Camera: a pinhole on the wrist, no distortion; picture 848 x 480 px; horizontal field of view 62.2 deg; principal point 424.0 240.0 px. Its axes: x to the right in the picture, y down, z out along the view. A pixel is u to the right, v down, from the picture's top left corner.
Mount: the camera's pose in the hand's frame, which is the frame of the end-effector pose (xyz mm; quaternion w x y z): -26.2 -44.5 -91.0 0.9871 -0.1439 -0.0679 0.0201
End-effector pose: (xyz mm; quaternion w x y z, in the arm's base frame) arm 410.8 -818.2 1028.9 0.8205 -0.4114 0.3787 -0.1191
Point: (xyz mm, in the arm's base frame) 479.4 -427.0 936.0
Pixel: outside the picture
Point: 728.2 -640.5 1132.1
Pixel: 682.0 86.9
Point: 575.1 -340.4 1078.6
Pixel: 368.4 403.0
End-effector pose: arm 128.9 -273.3 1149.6 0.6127 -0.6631 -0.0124 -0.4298
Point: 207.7 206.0 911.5
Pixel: 135.3 258.5
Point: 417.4 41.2 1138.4
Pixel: 579.3 212.2
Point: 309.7 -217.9 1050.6
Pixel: outside the picture
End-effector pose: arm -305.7 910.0 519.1 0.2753 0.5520 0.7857 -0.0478
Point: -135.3 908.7 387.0
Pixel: 644.3 434.3
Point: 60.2 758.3 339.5
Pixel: 384.8 429.0
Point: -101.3 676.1 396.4
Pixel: 236.5 247.0
